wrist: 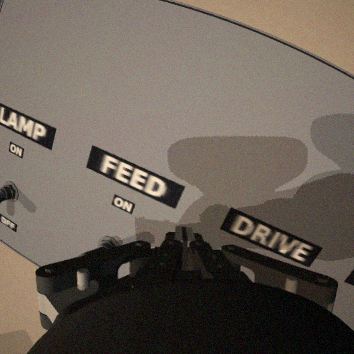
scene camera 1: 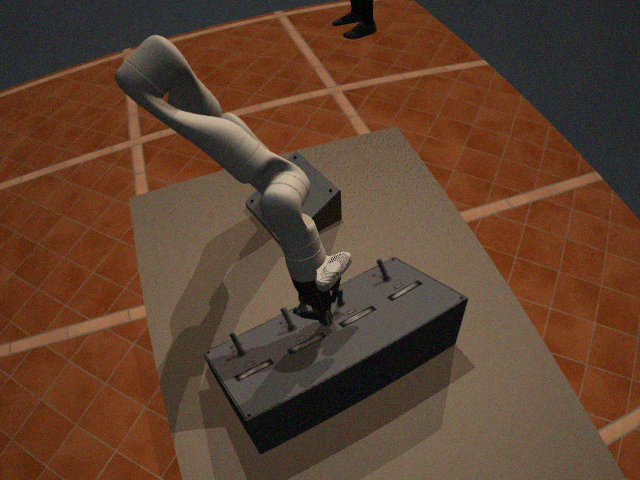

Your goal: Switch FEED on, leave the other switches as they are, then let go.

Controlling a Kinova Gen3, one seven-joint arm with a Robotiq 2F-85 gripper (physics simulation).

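Frame: origin at the arm's base, x ahead, y left, z up, level; metres.
Seen in the pictures: gripper, fingertip midpoint: [wrist: 182, 237] [scene camera 1: 327, 323].
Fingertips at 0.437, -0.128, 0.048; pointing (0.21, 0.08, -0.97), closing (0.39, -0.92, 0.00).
Note:
Pixels of each thing's middle, then the offset from my fingertips to it, as dx, dy, dz. "spot": a spot on its surface instead.
- grey switch panel, body centre: [wrist: 197, 204] [scene camera 1: 335, 347] +0.035, -0.003, -0.047
- FEED label, body centre: [wrist: 132, 175] [scene camera 1: 357, 316] +0.027, +0.057, +0.013
- mark, surface spot: [wrist: 123, 204] spot: +0.003, +0.056, +0.002
- FEED switch, surface spot: [wrist: 109, 242] [scene camera 1: 342, 303] spot: -0.033, +0.055, -0.011
- LAMP switch, surface spot: [wrist: 9, 191] [scene camera 1: 385, 279] spot: -0.039, +0.170, -0.011
- DRIVE lever, body centre: [scene camera 1: 287, 317] -0.053, -0.064, +0.002
- DRIVE label, body centre: [wrist: 271, 238] [scene camera 1: 306, 343] +0.029, -0.063, +0.013
The grey switch panel [scene camera 1: 413, 315] [wrist: 100, 75] carries a row of black levers. The FEED label [wrist: 134, 177] and its ON mark [wrist: 123, 204] are readable in the wrist view. The FEED switch [scene camera 1: 339, 298] [wrist: 109, 242] stands right beside my gripper [scene camera 1: 325, 321] [wrist: 184, 234]. Its collar shows in the wrist view, but my left finger linkage hides its lever, so I cannot tell its tilt. My gripper is shut and empty, with its tips low over the panel between the FEED and DRIVE switches, on the label side of the lever row. Contact with the lever cannot be made out.
The LAMP switch [scene camera 1: 382, 270] [wrist: 9, 191] stands on one side of FEED. The DRIVE lever [scene camera 1: 287, 319] stands on the other, with the DRIVE label [wrist: 271, 237] in the wrist view. Another lever [scene camera 1: 236, 344] is at the panel's far end. The arm's shadow falls across the panel.

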